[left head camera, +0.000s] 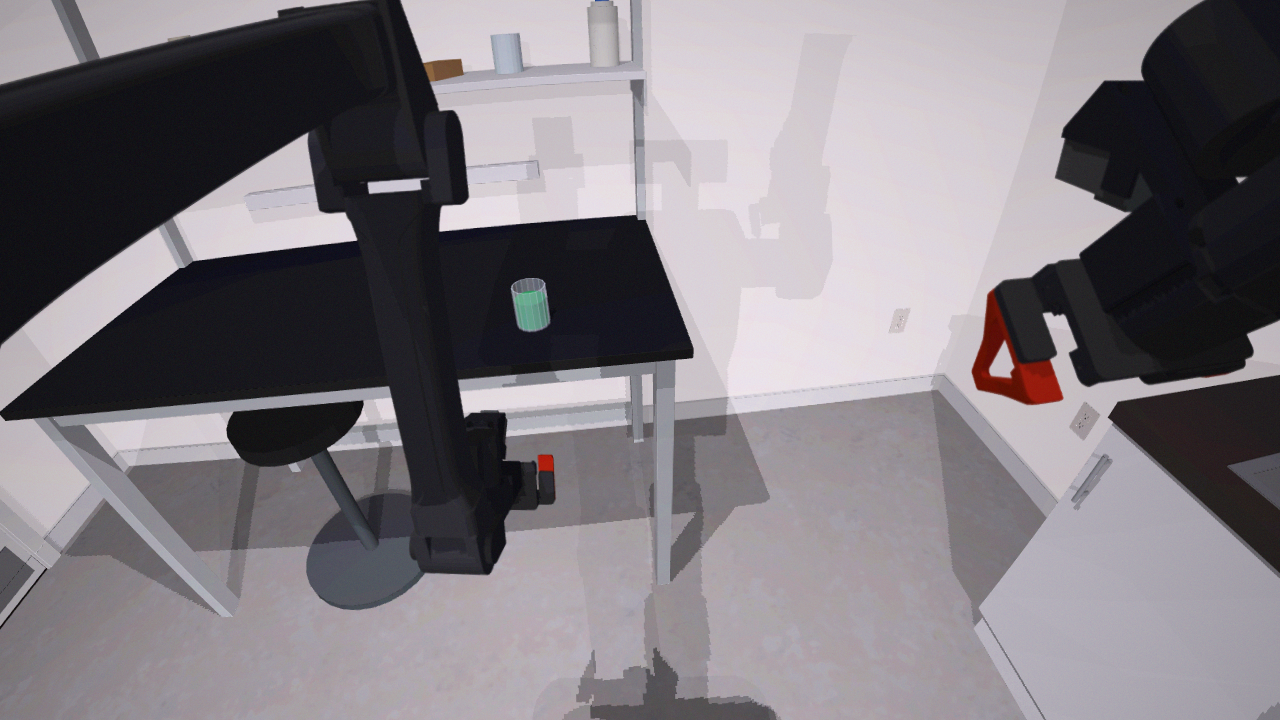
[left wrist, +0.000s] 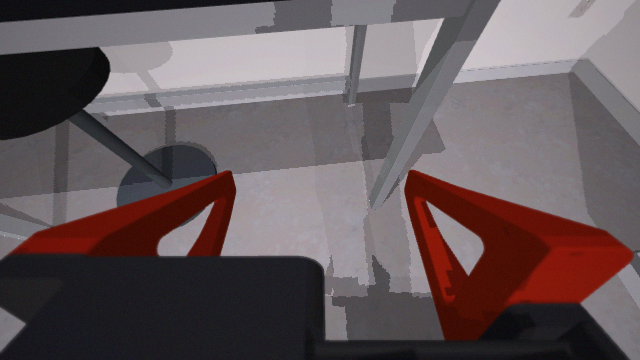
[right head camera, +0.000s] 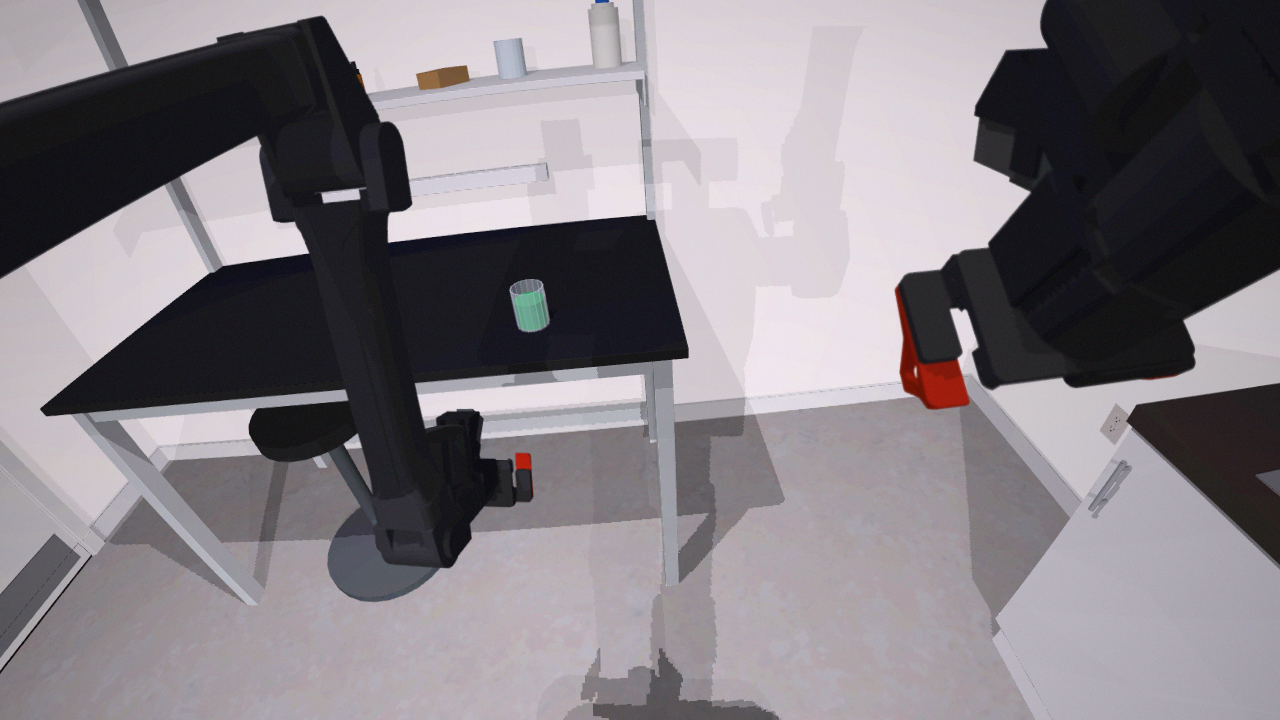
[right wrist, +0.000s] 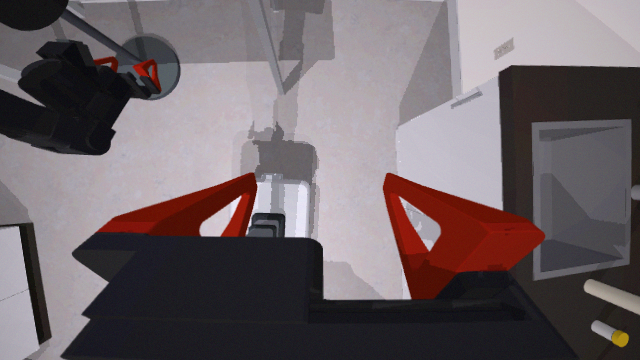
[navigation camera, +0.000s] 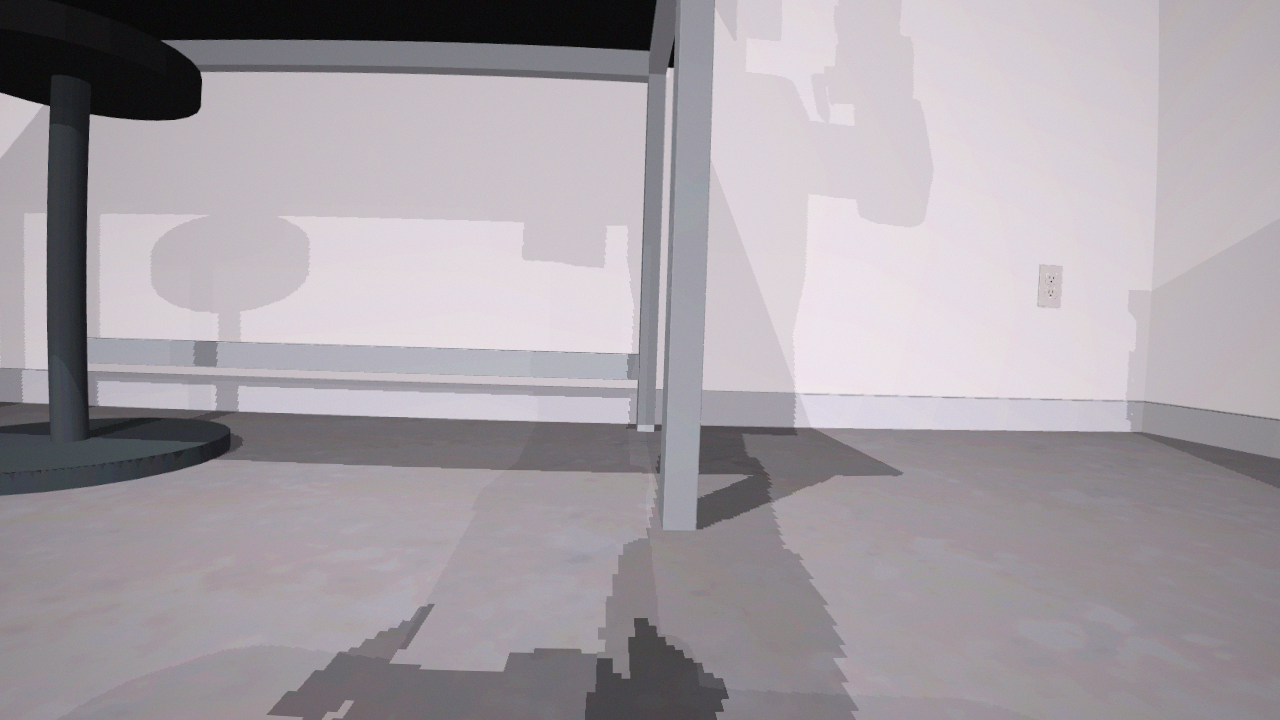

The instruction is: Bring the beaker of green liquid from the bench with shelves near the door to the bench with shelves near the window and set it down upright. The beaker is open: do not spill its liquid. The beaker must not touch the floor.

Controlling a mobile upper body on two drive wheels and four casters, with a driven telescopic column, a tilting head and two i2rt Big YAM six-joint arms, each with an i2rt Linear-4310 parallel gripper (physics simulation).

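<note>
The beaker of green liquid [left head camera: 531,308] [right head camera: 529,308] stands upright on the black top of a bench with shelves [left head camera: 608,259] [right head camera: 608,259], near its right end. My left gripper [left head camera: 546,476] [right head camera: 523,474] [left wrist: 320,180] [right wrist: 135,60] is open and empty. It appears lower than the bench top, in front of the bench, apart from the beaker. My right gripper [left head camera: 1114,381] [right head camera: 1051,386] [right wrist: 320,180] is open and empty, well to the right of the bench. The beaker does not show in the wrist views. The second bench with shelves is not identifiable.
A stool [left head camera: 295,429] [right head camera: 299,431] [navigation camera: 69,268] stands at the bench's front. The bench's right front leg [left head camera: 663,474] [left wrist: 425,105] [navigation camera: 684,268] is close ahead. A shelf [left head camera: 554,78] holds a bottle, a cup and a box. A white cabinet [left head camera: 1136,555] [right wrist: 450,145] with a sink is at the right.
</note>
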